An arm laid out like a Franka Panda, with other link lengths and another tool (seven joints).
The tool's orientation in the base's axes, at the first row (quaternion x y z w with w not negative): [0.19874, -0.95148, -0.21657, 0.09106]
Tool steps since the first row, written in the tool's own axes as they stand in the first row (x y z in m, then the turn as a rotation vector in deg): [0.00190, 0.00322, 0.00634, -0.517, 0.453, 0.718]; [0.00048, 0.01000, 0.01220, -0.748, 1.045, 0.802]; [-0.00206, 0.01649, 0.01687, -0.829, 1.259, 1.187]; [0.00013, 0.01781, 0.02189, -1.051, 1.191, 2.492]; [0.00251, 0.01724, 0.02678, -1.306, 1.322, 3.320]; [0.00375, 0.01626, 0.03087, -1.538, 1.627, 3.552]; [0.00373, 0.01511, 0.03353, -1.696, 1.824, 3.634]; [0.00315, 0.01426, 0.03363, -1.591, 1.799, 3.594]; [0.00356, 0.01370, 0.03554, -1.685, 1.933, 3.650]
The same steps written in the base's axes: [-0.00445, 0.00425, -0.00403, 0.128, 0.861, -0.481]; [-0.00699, 0.01266, -0.00633, 0.115, 1.478, -0.310]; [-0.00810, 0.02084, -0.00779, 0.015, 1.834, -0.564]; [-0.01183, 0.02291, -0.01148, -0.099, 2.361, -1.775]; [-0.01506, 0.02328, -0.01588, -0.128, 2.887, -2.475]; [-0.01691, 0.02349, -0.01985, -0.081, 3.323, -2.565]; [-0.01719, 0.02355, -0.02273, -0.027, 3.583, -2.563]; [-0.01640, 0.02312, -0.02325, -0.103, 3.504, -2.529]; [-0.01708, 0.02321, -0.02516, -0.078, 3.675, -2.527]
